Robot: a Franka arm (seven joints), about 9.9 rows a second.
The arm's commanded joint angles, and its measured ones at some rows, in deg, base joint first. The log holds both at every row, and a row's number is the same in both.
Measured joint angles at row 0: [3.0, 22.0, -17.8, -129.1, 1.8, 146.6, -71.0]
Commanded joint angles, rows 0 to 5: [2.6, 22.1, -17.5, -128.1, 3.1, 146.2, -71.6]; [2.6, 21.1, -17.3, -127.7, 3.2, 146.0, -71.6]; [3.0, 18.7, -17.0, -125.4, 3.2, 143.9, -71.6]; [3.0, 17.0, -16.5, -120.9, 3.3, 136.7, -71.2]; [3.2, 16.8, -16.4, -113.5, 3.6, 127.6, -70.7]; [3.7, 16.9, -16.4, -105.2, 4.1, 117.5, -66.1]
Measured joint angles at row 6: [3.5, 17.4, -16.8, -115.7, 2.5, 129.9, -69.5]
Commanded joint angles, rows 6 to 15: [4.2, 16.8, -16.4, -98.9, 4.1, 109.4, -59.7]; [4.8, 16.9, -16.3, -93.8, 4.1, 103.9, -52.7]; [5.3, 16.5, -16.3, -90.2, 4.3, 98.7, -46.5]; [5.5, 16.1, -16.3, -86.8, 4.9, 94.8, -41.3]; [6.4, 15.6, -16.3, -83.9, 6.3, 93.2, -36.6]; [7.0, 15.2, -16.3, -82.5, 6.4, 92.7, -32.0]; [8.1, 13.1, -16.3, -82.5, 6.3, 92.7, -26.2]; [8.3, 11.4, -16.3, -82.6, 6.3, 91.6, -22.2]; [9.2, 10.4, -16.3, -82.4, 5.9, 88.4, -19.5]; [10.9, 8.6, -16.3, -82.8, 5.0, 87.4, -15.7]
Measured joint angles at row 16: [9.0, 11.2, -16.1, -82.6, 5.2, 89.9, -20.7]
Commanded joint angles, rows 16 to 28: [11.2, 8.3, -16.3, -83.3, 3.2, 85.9, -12.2]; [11.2, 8.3, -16.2, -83.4, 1.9, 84.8, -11.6]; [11.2, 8.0, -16.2, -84.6, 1.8, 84.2, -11.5]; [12.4, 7.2, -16.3, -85.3, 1.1, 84.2, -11.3]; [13.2, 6.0, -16.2, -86.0, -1.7, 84.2, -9.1]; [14.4, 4.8, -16.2, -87.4, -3.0, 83.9, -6.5]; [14.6, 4.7, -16.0, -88.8, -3.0, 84.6, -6.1]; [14.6, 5.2, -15.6, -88.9, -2.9, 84.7, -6.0]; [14.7, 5.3, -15.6, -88.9, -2.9, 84.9, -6.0]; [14.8, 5.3, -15.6, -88.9, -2.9, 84.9, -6.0]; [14.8, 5.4, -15.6, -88.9, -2.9, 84.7, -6.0]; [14.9, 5.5, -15.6, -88.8, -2.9, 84.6, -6.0]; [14.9, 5.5, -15.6, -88.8, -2.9, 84.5, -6.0]
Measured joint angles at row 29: [14.5, 6.9, -15.8, -87.4, -1.9, 84.3, -7.0]
